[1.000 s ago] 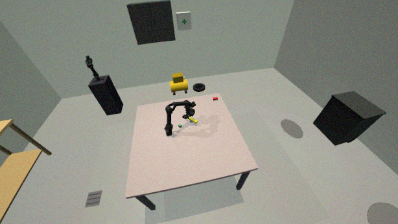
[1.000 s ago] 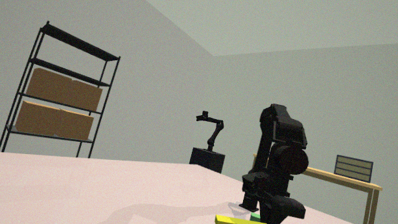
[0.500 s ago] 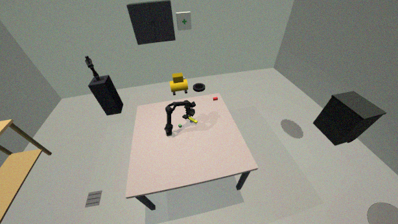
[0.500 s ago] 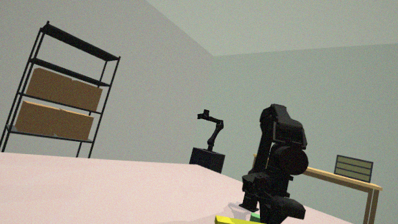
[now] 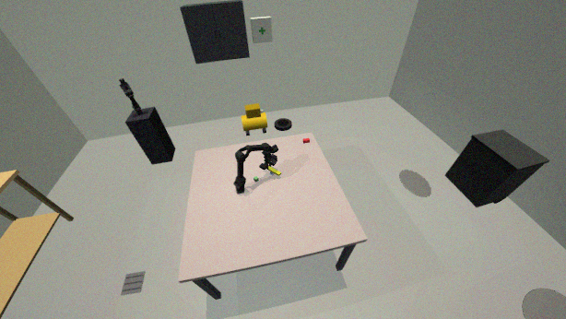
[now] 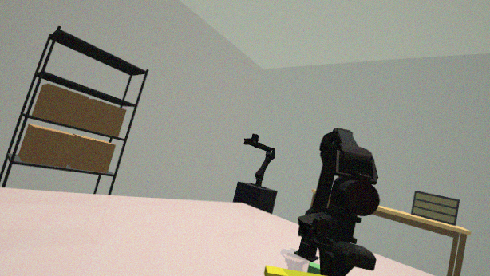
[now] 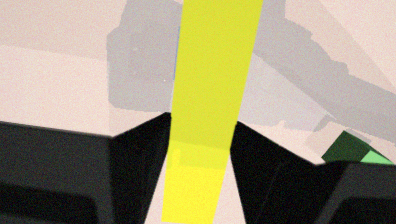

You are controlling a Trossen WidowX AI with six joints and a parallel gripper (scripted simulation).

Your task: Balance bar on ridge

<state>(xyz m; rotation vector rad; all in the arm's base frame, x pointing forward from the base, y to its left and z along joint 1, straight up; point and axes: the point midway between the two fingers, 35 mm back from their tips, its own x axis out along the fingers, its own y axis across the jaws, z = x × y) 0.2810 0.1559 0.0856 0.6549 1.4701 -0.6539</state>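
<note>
Now: the long yellow bar 2 cm to the right of my gripper tip and 2 cm ahead of it. From my gripper tip the other things lie so: green ridge block: 13 cm behind, 7 cm to the right, 3 cm below; red block: 46 cm ahead, 34 cm to the left, 3 cm below.
</note>
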